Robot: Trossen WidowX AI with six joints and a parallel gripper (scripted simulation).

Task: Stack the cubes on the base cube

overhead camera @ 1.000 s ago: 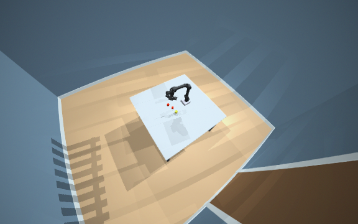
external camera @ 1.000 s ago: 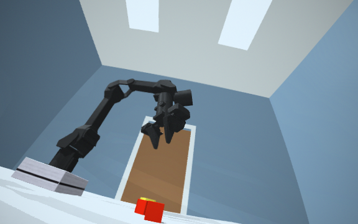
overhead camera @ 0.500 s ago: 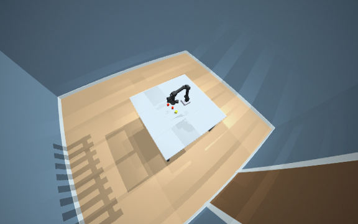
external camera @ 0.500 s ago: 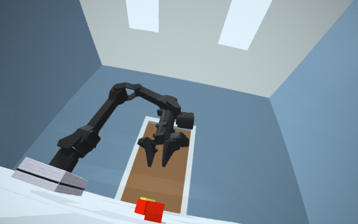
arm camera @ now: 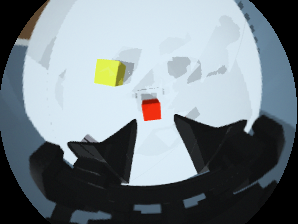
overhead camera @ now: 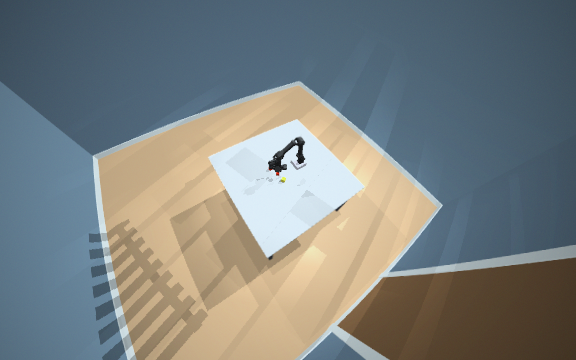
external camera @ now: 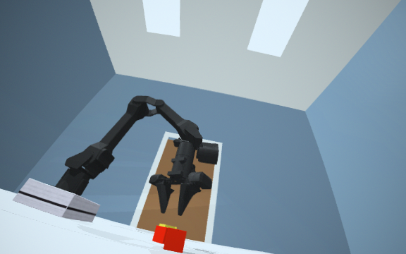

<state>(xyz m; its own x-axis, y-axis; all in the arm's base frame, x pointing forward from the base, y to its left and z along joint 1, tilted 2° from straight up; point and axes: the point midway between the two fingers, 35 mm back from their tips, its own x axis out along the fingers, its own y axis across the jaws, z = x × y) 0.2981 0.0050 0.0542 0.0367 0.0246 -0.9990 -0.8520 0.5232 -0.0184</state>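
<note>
Now: the yellow base cube 2 cm behind my gripper tip, 10 cm to the left of it and 4 cm below it.
</note>
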